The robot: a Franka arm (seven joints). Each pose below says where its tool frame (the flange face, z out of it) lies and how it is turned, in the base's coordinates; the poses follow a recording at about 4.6 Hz.
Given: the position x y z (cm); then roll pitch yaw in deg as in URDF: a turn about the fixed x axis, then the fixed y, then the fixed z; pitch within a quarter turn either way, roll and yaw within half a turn.
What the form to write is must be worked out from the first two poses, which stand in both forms.
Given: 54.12, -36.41, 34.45, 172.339, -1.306, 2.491
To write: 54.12, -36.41, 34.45, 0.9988, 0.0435, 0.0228, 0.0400, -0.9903, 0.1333
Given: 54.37, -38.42, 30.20, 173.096, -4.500, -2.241
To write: 54.37, -38.42, 30.20, 0.9962, -0.0390, 0.0785, -0.0482, -0.9916, 0.1198
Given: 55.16, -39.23, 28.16, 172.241, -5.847, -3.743
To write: 55.16, -39.23, 28.16, 0.9927, -0.0649, 0.1019, -0.0784, -0.9878, 0.1343
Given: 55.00, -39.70, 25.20, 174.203, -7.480, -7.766
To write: 55.00, -39.70, 25.20, 0.9824, -0.1340, 0.1302, -0.1475, -0.9840, 0.1001
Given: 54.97, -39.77, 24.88, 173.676, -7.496, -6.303
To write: 54.97, -39.77, 24.88, 0.9855, -0.1088, 0.1305, -0.1234, -0.9863, 0.1092
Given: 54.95, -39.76, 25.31, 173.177, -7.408, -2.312
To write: 54.95, -39.76, 25.31, 0.9908, -0.0400, 0.1289, -0.0554, -0.9915, 0.1178
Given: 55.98, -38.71, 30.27, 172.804, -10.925, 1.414
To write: 55.98, -38.71, 30.27, 0.9816, 0.0242, 0.1895, 0.0007, -0.9924, 0.1230
